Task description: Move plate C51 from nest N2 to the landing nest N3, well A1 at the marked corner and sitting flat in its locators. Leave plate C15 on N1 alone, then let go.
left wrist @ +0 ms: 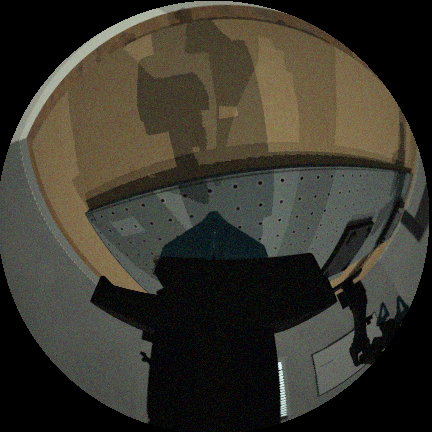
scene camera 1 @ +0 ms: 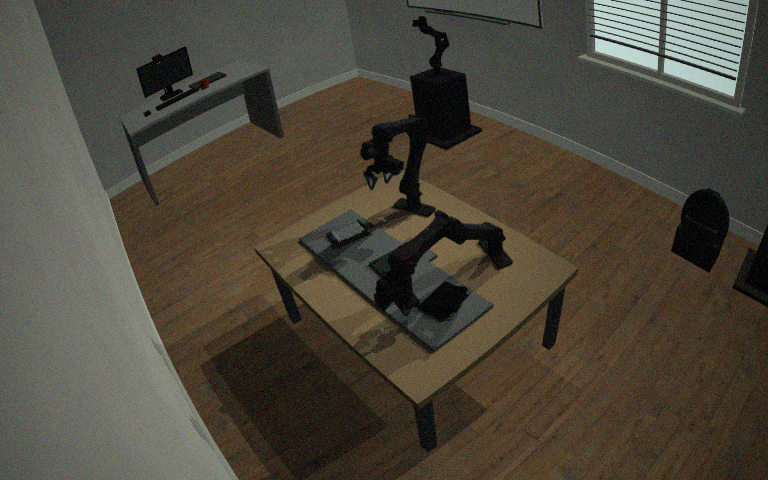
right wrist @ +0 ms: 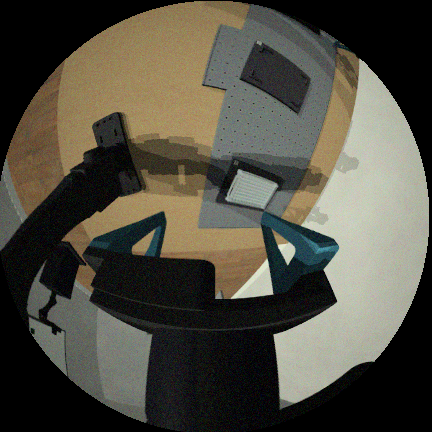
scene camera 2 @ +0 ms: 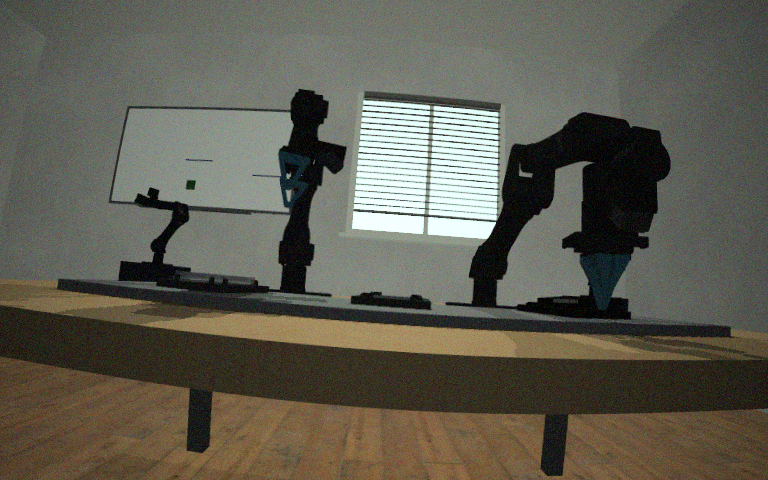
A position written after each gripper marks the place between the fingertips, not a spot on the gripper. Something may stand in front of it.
The left gripper [scene camera 2: 602, 310] is shut, with nothing in its grasp. The right gripper [scene camera 2: 286, 199] is open, holding nothing.
